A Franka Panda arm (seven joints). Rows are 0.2 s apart.
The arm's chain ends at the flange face. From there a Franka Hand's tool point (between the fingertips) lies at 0.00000 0.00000 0.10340 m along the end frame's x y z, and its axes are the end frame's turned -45 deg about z.
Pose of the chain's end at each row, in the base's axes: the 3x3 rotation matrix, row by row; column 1 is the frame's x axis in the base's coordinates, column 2 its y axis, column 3 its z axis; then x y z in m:
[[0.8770 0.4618 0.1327], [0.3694 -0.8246 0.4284], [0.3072 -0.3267 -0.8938]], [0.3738 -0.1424 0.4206]
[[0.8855 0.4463 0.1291], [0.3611 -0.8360 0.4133], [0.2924 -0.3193 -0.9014]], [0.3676 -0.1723 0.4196]
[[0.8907 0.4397 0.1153], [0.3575 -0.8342 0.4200], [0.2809 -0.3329 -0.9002]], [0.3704 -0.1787 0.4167]
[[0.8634 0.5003 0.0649], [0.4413 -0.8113 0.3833], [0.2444 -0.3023 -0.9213]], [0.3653 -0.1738 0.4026]
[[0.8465 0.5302 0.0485], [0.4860 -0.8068 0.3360], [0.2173 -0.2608 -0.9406]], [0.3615 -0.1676 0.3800]
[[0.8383 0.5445 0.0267], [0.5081 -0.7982 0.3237], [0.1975 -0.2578 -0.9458]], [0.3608 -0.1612 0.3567]
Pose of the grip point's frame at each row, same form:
[[0.2936 0.9467 0.1327], [0.8443 -0.3219 0.4284], [0.4482 -0.0138 -0.8938]], [0.3875 -0.0981 0.3282]
[[0.3106 0.9417 0.1291], [0.8465 -0.3358 0.4133], [0.4325 -0.0190 -0.9014]], [0.3809 -0.1296 0.3264]
[[0.3189 0.9407 0.1153], [0.8427 -0.3371 0.4200], [0.4340 -0.0368 -0.9002]], [0.3823 -0.1353 0.3236]
[[0.2568 0.9643 0.0649], [0.8857 -0.2616 0.3833], [0.3866 -0.0409 -0.9213]], [0.3720 -0.1342 0.3073]
[[0.2237 0.9735 0.0485], [0.9141 -0.2268 0.3360], [0.3381 -0.0308 -0.9406]], [0.3665 -0.1329 0.2827]
[[0.2077 0.9778 0.0267], [0.9237 -0.2051 0.3237], [0.3219 -0.0426 -0.9458]], [0.3636 -0.1277 0.2589]

